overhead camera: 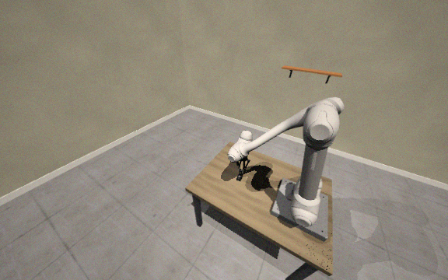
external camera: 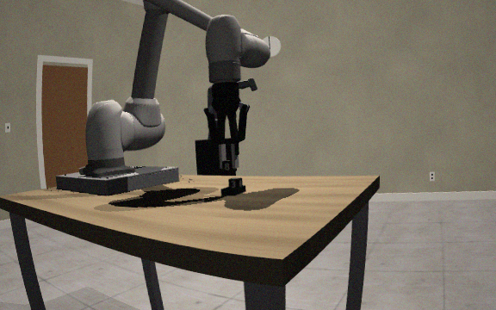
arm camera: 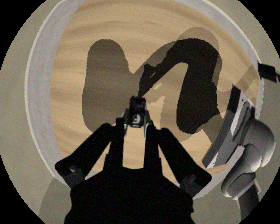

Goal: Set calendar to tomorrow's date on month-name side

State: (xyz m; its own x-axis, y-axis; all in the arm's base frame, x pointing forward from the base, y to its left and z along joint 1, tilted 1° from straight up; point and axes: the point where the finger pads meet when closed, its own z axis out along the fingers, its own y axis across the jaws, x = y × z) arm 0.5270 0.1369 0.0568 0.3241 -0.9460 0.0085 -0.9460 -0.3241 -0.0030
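My hand is 100 mm above the dark calendar tray, 20 mm to the right of it and 10 mm past it. Also, from my hand: dark cube (30 mm below).
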